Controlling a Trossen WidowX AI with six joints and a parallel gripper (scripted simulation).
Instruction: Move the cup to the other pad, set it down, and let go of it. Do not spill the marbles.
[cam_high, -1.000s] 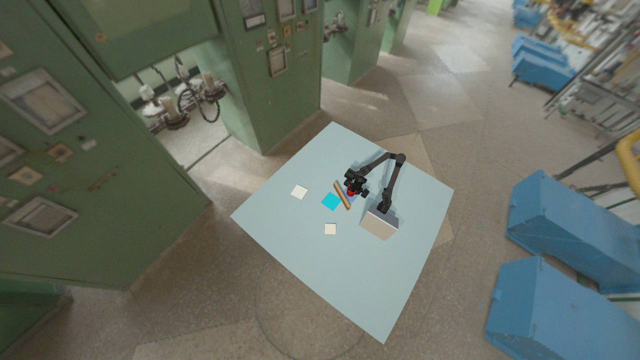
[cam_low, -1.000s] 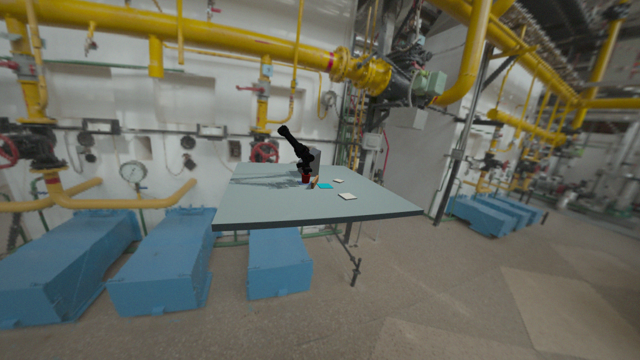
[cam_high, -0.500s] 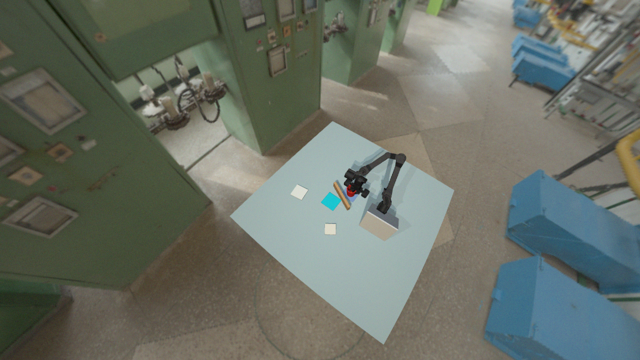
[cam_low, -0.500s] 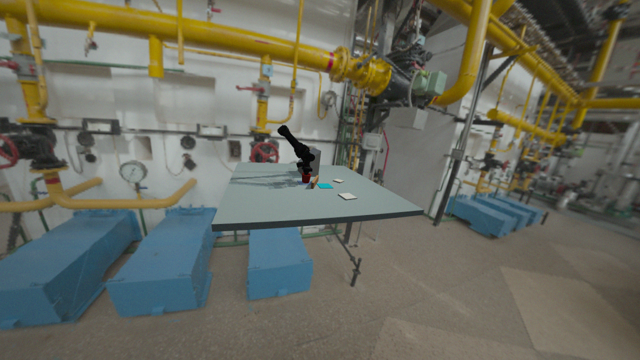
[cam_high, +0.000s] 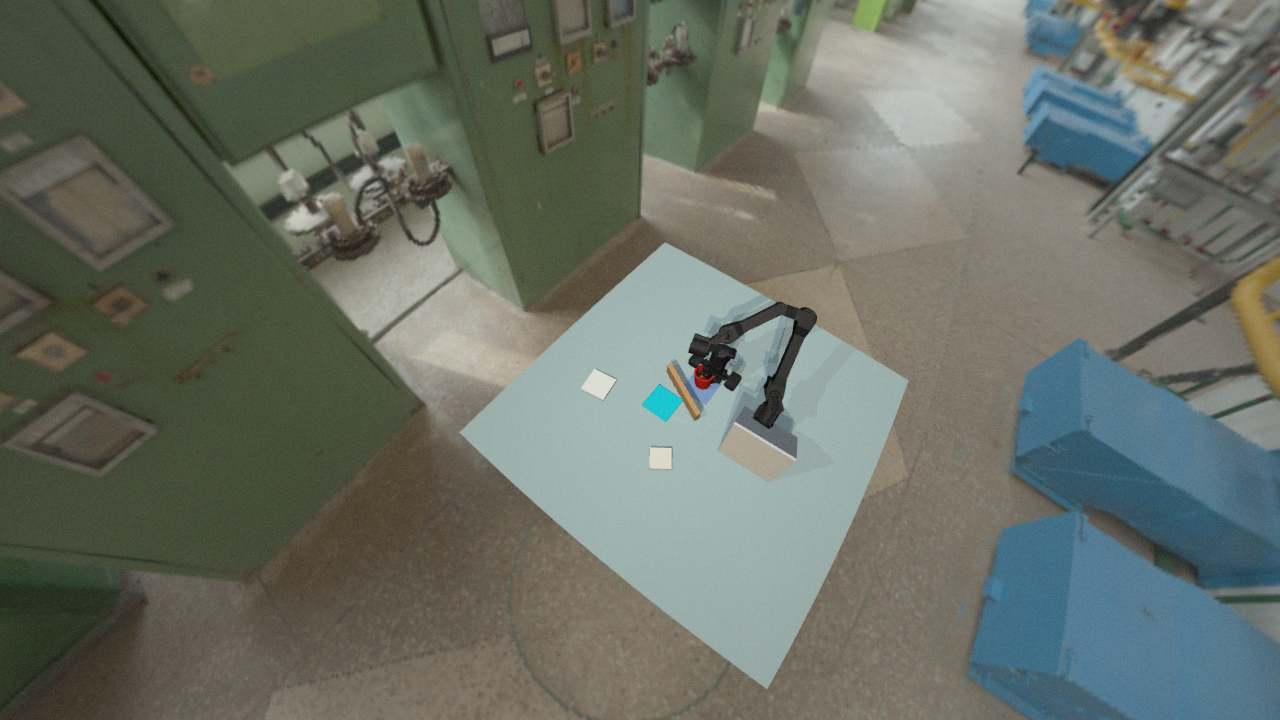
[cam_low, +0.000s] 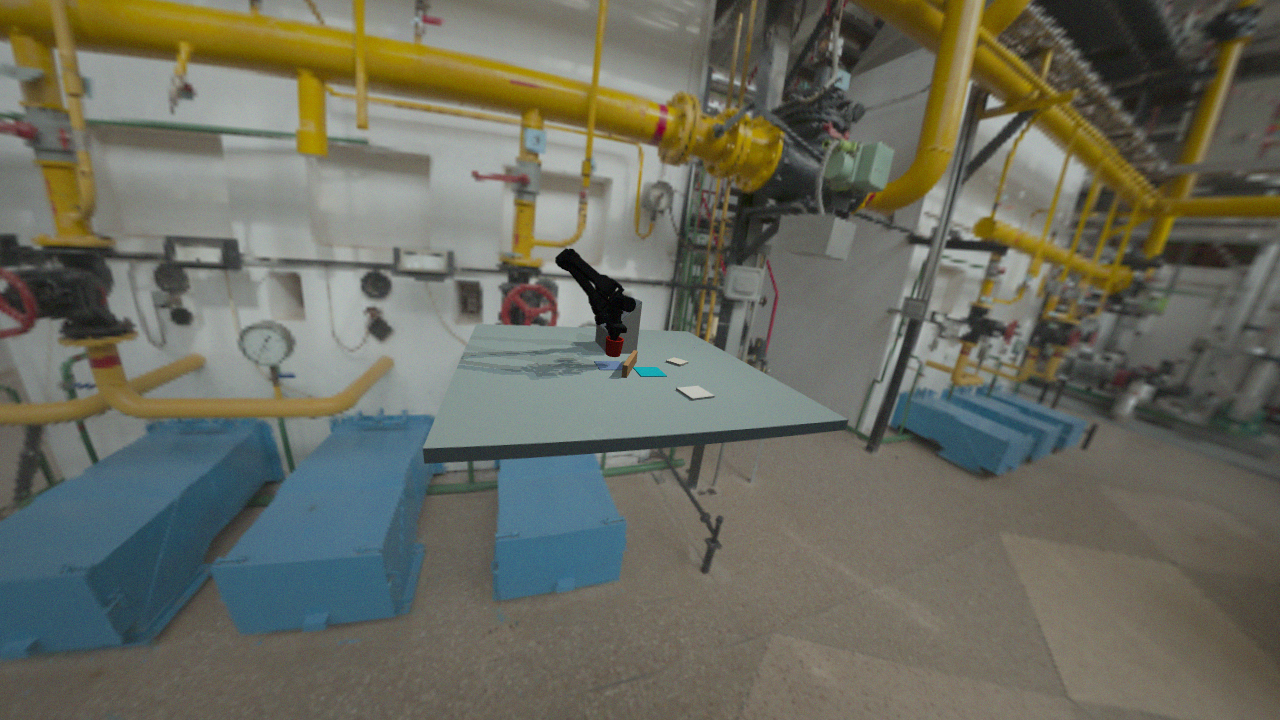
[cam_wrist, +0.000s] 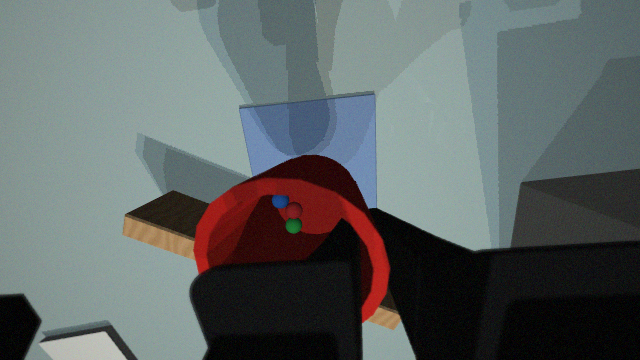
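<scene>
My gripper tip is now 7 cm to the right of the wooden bar, 7 cm above it and 6 cm short of it. Also, from my gripper tip: red cup (3 cm ahead); blue pad (9 cm below, 3 cm ahead, 1 cm to the right).
</scene>
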